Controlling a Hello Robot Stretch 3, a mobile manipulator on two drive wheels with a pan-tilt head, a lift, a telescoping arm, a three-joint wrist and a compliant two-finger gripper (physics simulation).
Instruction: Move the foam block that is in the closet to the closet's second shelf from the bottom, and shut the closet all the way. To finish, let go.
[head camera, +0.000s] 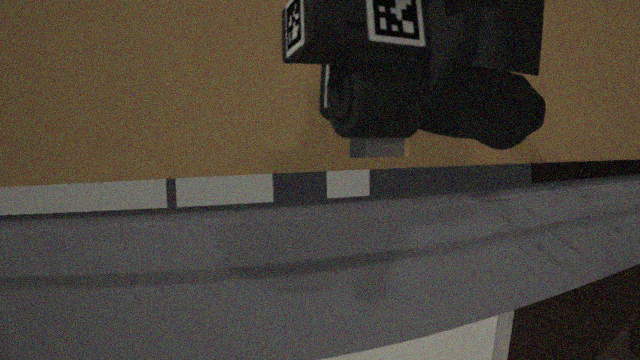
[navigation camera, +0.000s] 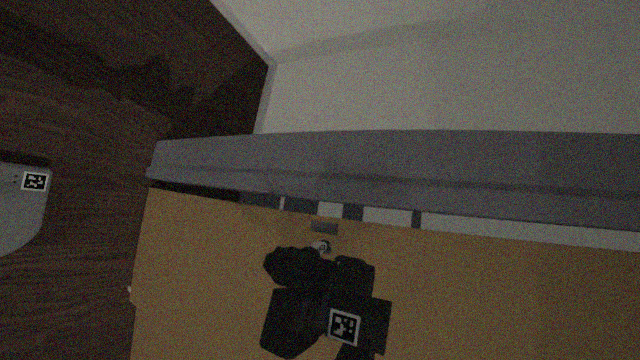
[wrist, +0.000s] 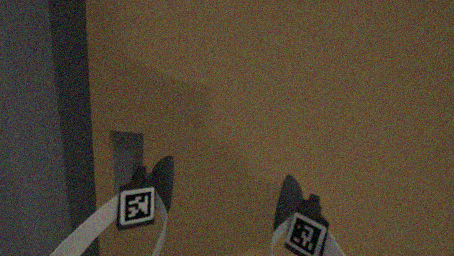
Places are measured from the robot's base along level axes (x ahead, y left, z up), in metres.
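Where they show: gripper, fingertip midpoint: (wrist: 226, 184).
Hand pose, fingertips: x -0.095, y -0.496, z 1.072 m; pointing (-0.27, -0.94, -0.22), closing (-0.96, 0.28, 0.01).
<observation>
After its pixels a point has its place.
The closet's tan front panel (head camera: 150, 100) {z 1.333, x -0.068, y -0.571 m} (navigation camera: 500, 300) {z 1.485, x -0.112, y -0.569 m} (wrist: 325, 90) {z 1.145, x -0.207, y -0.565 m} fills much of all three views. A small grey rectangular handle (head camera: 377, 148) {z 1.033, x -0.001, y -0.587 m} (navigation camera: 324, 227) {z 1.035, x -0.006, y -0.587 m} (wrist: 128, 152) {z 1.051, x -0.005, y -0.587 m} sits near its edge, beside the closet's grey frame (head camera: 200, 240) {z 1.279, x 0.098, y -0.547 m} (navigation camera: 450, 165) {z 1.355, x 0.189, y -0.565 m} (wrist: 25, 125) {z 1.085, x 0.075, y -0.562 m}. My gripper (wrist: 226, 184) {z 1.072, x -0.095, y -0.496 m} is open in front of the panel, with nothing seen between its fingers; in the wrist view its left finger overlaps the handle's lower part. Whether a finger touches the handle is unclear. In the head view my wrist hides the fingers. The foam block and the shelves do not show.
A broken strip of light and dark patches (head camera: 85, 197) {z 1.578, x 0.090, y -1.298 m} (navigation camera: 500, 231) runs between panel and frame. A pale wall (navigation camera: 425, 80) {z 1.356, x 0.956, y -1.335 m} stands beyond the frame. Dark wooden floor (navigation camera: 90, 210) {z 0.000, x -0.113, y -0.340 m} and part of my grey base (navigation camera: 20, 215) {z 0.160, x -0.117, y -0.113 m} with a marker show at the left.
</observation>
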